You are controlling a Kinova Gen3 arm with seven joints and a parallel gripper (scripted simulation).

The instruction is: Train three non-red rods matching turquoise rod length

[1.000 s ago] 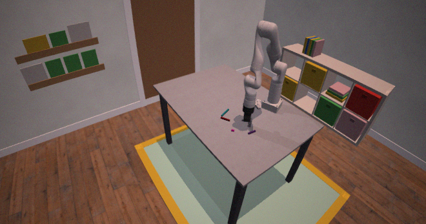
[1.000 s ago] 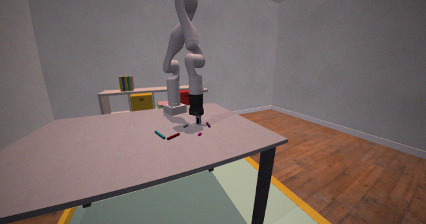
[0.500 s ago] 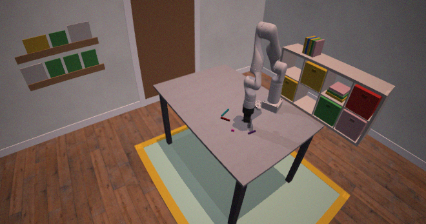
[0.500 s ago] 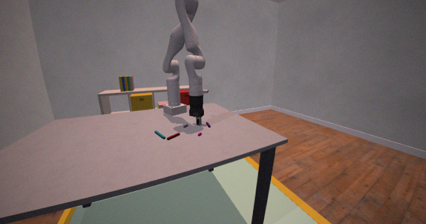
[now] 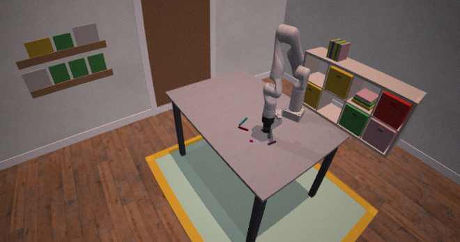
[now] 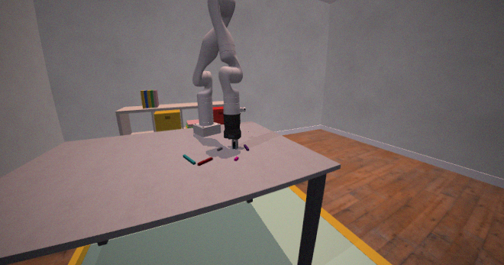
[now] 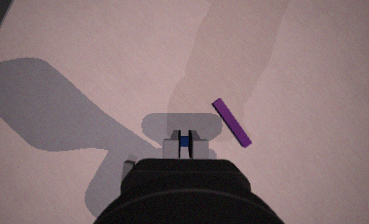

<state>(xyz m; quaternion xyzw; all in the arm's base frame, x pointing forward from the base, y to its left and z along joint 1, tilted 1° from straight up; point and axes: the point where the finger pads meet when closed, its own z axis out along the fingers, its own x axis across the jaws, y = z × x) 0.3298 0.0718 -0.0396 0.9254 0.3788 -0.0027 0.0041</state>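
My hand is 10 mm above the blue rod. From my hand the other things lie so: grey rod (20 mm behind, 70 mm to the right, 10 mm below); then magenta rod (120 mm ahead, 40 mm to the right, 10 mm below); then purple rod (20 mm ahead, 50 mm to the left, 10 mm below).
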